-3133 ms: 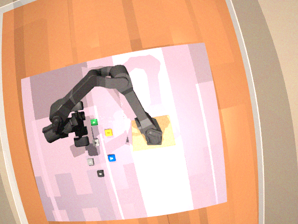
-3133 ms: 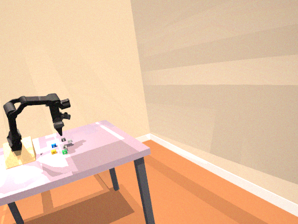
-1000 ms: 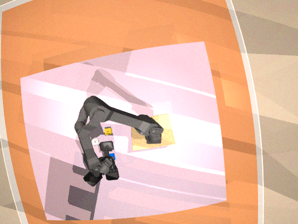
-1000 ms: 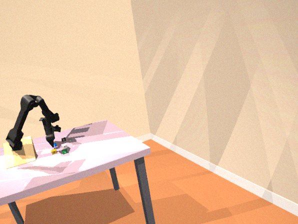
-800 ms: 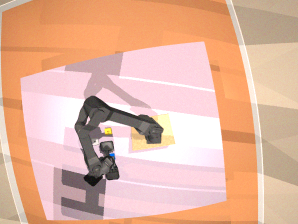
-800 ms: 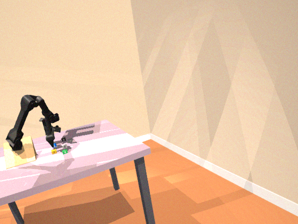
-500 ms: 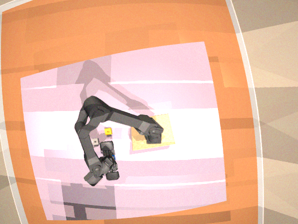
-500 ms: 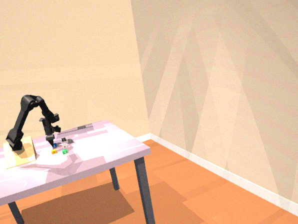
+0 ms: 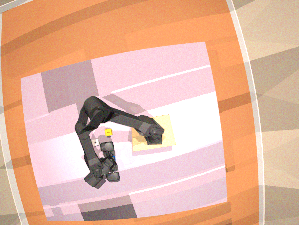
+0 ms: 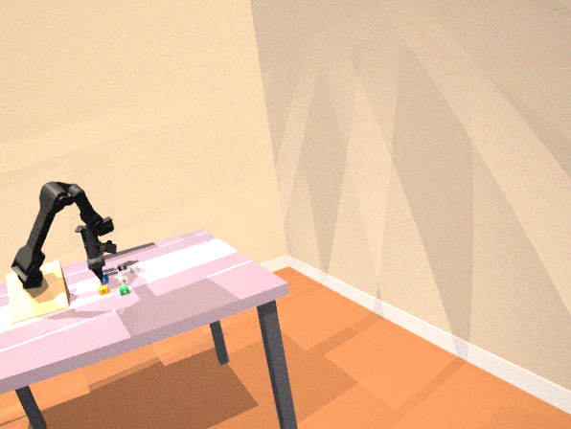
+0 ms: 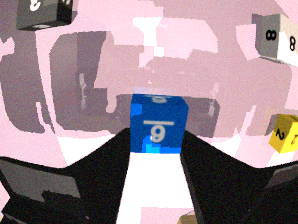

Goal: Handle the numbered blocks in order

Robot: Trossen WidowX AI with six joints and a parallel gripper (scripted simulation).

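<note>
My gripper tip is now 90 mm short of the white block and 80 mm to the left of it. Also, from my gripper tip: yellow block 20 mm ahead, 130 mm to the right; then black block 80 mm ahead, 80 mm to the left; then blue block 10 mm ahead.
</note>
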